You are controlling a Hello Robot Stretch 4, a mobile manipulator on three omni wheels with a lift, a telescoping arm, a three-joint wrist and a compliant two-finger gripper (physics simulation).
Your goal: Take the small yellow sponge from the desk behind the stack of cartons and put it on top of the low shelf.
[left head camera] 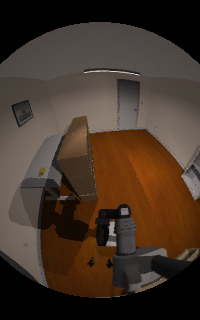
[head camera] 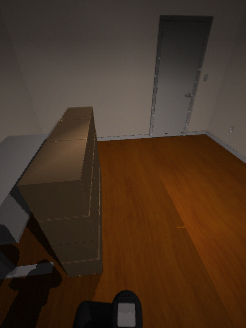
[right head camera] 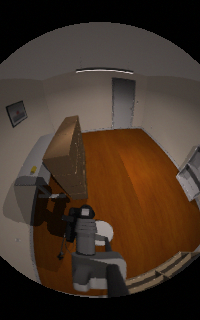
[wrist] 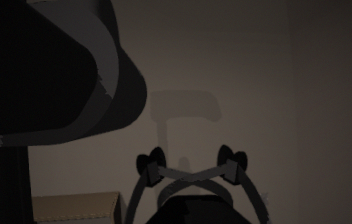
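Seen in the pictures: gripper, fingertip midpoint: (left head camera: 99,267) (right head camera: 67,262) (wrist: 191,158); robot's base at its link origin: (left head camera: 111,233) (right head camera: 99,232).
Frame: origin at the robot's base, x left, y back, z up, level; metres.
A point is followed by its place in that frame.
Observation:
The small yellow sponge (left head camera: 42,171) {y -0.723, x 0.954, z 0.724 m} (right head camera: 33,169) {y -0.731, x 0.957, z 0.728 m} lies on the near part of the pale desk (head camera: 16,156) {y -1.427, x 1.151, z 0.692 m} (left head camera: 46,159) {y -1.009, x 1.037, z 0.693 m} (right head camera: 36,156) {y -1.068, x 1.121, z 0.692 m}, on the left. The tall stack of brown cartons (head camera: 60,162) {y -0.787, x 0.364, z 1.052 m} (left head camera: 75,146) {y -0.777, x 0.346, z 1.052 m} (right head camera: 64,145) {y -0.788, x 0.297, z 1.052 m} stands along the desk's right side. The sponge does not show in the head camera or wrist views. My gripper (left head camera: 100,262) (wrist: 191,158) {y 0.135, x 0.107, z 1.054 m} is open and empty, its two fingertips well apart, over the floor nearer to me than the desk and cartons. A low tan wooden shelf (right head camera: 161,274) (wrist: 75,204) {y 1.185, x -0.552, z 0.582 m} shows partly at the lower right in the right head view and lower left in the wrist view.
A pale grey shelf unit (left head camera: 189,183) {y -0.562, x -2.085, z 0.069 m} (right head camera: 182,184) {y -0.585, x -2.061, z 0.036 m} stands at the far right. A grey door (head camera: 177,75) {y -3.436, x -0.983, z 1.243 m} (left head camera: 128,105) {y -3.436, x -0.989, z 1.027 m} (right head camera: 123,104) {y -3.437, x -0.994, z 1.023 m} is in the back wall. Wooden floor (head camera: 145,200) {y -1.471, x -0.256, z -0.027 m} runs right of the cartons. The desk's leg and foot reach beside the cartons' near end.

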